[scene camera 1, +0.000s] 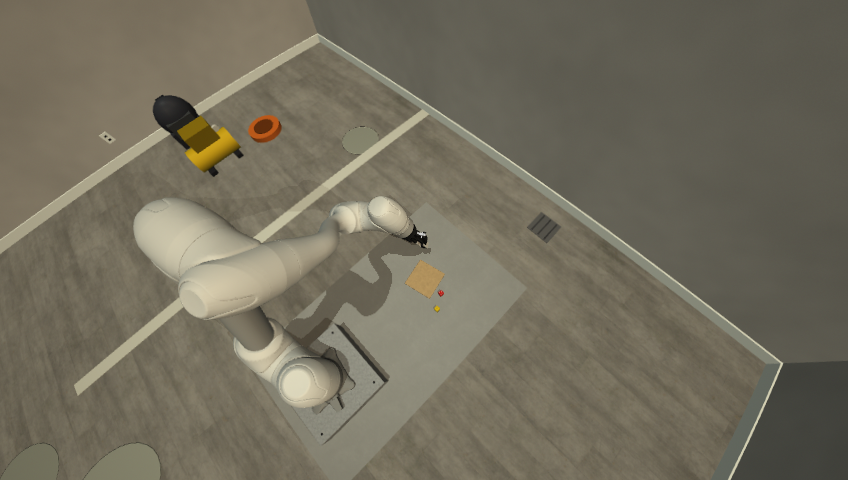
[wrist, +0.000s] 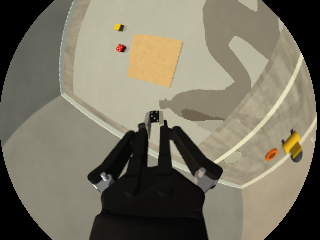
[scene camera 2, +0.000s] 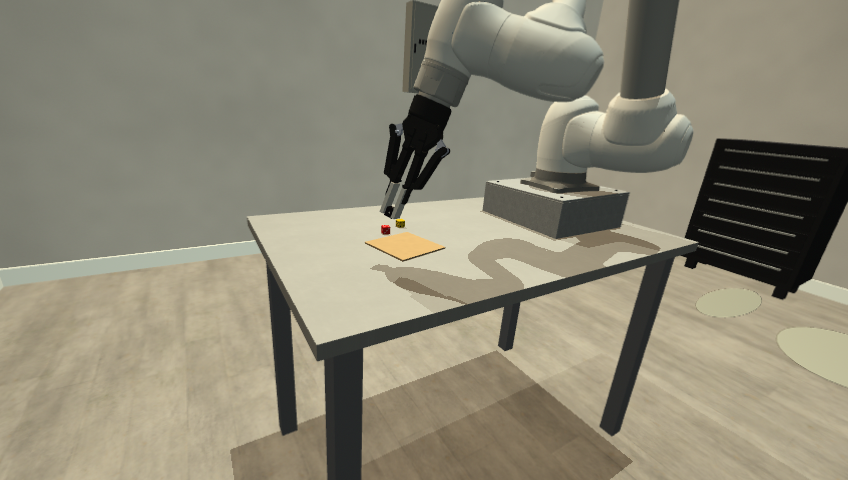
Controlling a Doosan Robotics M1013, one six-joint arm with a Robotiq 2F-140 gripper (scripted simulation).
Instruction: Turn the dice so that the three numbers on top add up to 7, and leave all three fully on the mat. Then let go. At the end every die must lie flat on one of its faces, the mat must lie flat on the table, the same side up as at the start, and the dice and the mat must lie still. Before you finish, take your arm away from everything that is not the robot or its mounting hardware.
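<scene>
A tan square mat (scene camera 2: 404, 246) is visible, as it is in scene camera 1 (scene camera 1: 424, 278) and in the wrist view (wrist: 153, 59). The gripper (scene camera 2: 389, 215) likewise appears in the wrist view (wrist: 155, 117).
</scene>
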